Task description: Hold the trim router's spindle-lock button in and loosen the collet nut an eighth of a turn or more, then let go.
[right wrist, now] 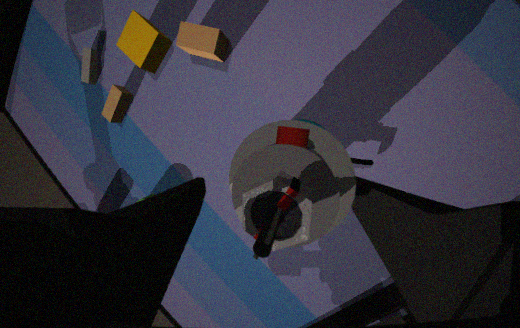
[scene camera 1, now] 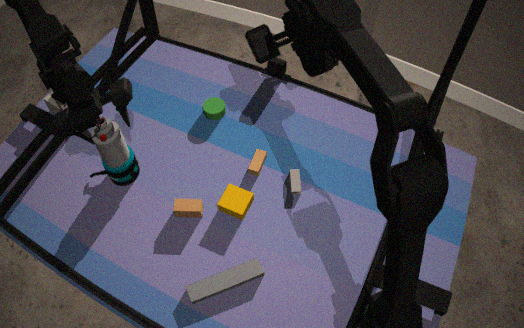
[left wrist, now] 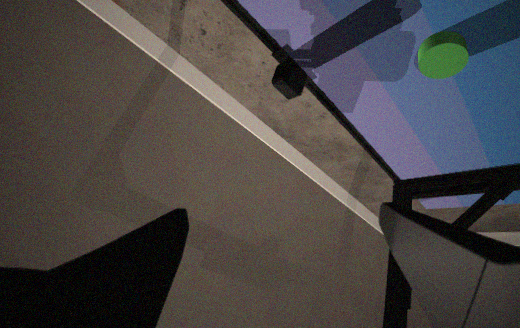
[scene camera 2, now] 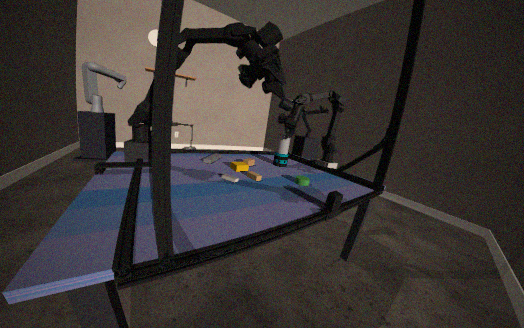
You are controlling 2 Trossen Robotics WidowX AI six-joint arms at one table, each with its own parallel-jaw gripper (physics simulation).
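Frame: origin at the left arm's base, x right, y up, z back, level; metres.
Seen in the pictures: left gripper, fingertip midpoint: (left wrist: pixel 283 215) (scene camera 2: pixel 284 92); right gripper, fingertip midpoint: (right wrist: pixel 274 183) (scene camera 1: pixel 111 134) (scene camera 2: pixel 284 141); left arm's base at its link origin: (scene camera 2: pixel 141 140); right arm's base at its link origin: (scene camera 2: pixel 326 161).
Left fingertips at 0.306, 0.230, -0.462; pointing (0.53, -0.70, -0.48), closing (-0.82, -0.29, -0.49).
Pixels of each thing's top centre, then the offset from my left fingertips to it, as dx, dy, dz.
- trim router at its top centre: (right wrist: pixel 258 248) (scene camera 1: pixel 98 116) (scene camera 2: pixel 286 127) -0.351, -0.101, -0.220
- pale collet nut at its top centre: (right wrist: pixel 274 216) -0.352, -0.118, -0.221
- dark bar with red marks, top centre: (right wrist: pixel 261 249) (scene camera 1: pixel 97 116) -0.352, -0.101, -0.221
- green disc at its top centre: (left wrist: pixel 442 62) (scene camera 1: pixel 213 105) (scene camera 2: pixel 302 177) -0.070, -0.289, -0.182
- yellow block at its top centre: (right wrist: pixel 136 39) (scene camera 1: pixel 235 198) (scene camera 2: pixel 239 163) -0.235, -0.286, +0.045
- small pale block at its top centre: (scene camera 1: pixel 295 180) (right wrist: pixel 85 65) (scene camera 2: pixel 230 176) -0.104, -0.302, +0.109
- long grey bar at its top centre: (scene camera 1: pixel 224 279) (scene camera 2: pixel 213 156) -0.384, -0.296, +0.149
The trim router (scene camera 1: pixel 114 149) (scene camera 2: pixel 284 146) stands upright at the left in scene camera 1, pale body over a teal base. In the right wrist view its red spindle-lock button (right wrist: pixel 292 136) is at the rim, and the pale collet nut (right wrist: pixel 302 231) surrounds a dark hole. A dark bar with red marks (right wrist: pixel 272 225) lies across the hole in that view. My right gripper (right wrist: pixel 274 183) is open over the router's top, its fingers on either side in view; contact cannot be told. My left gripper (left wrist: pixel 283 215) is open and empty, high up and away from the router.
A green disc (scene camera 1: pixel 214 108) (left wrist: pixel 442 59), yellow block (scene camera 1: pixel 235 201) (right wrist: pixel 137 41), two orange blocks (scene camera 1: pixel 188 207) (scene camera 1: pixel 257 162), a small pale block (scene camera 1: pixel 295 180) and a long grey bar (scene camera 1: pixel 225 281) lie on the mat. Black frame rails (scene camera 2: pixel 225 232) border the table.
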